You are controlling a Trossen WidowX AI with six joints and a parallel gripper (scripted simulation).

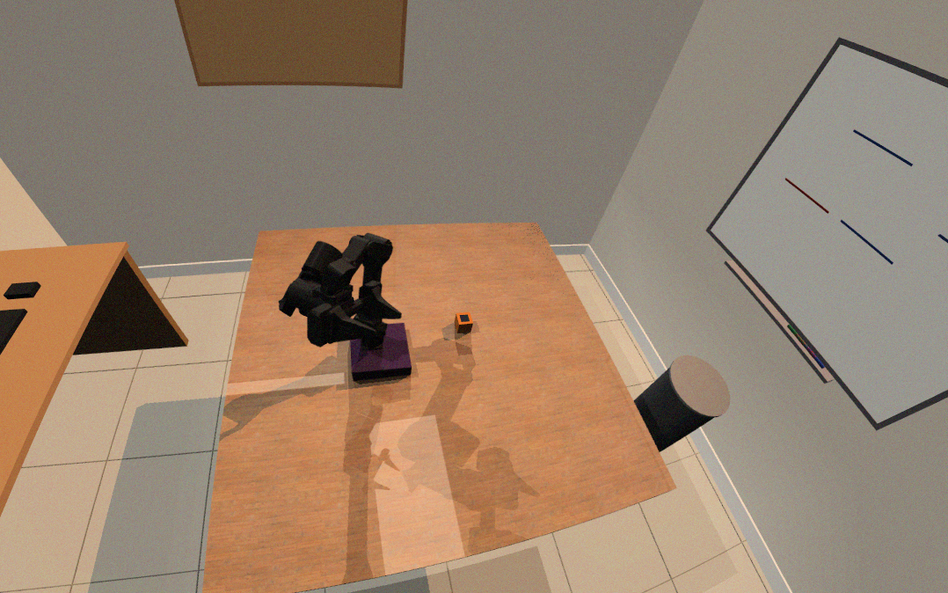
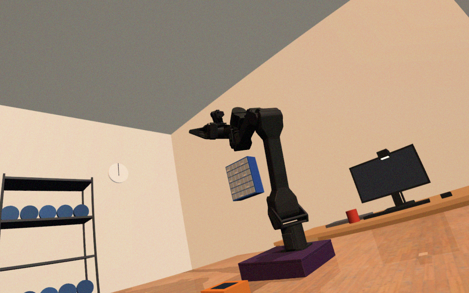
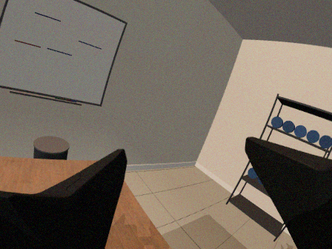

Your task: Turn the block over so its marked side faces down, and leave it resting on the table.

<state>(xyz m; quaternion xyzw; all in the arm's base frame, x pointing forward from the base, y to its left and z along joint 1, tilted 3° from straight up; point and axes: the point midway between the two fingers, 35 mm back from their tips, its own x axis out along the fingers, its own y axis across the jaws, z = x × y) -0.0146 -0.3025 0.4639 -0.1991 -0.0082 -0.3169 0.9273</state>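
The orange block is 290 mm ahead of my gripper tip, 350 mm to the left of it and 490 mm below it.
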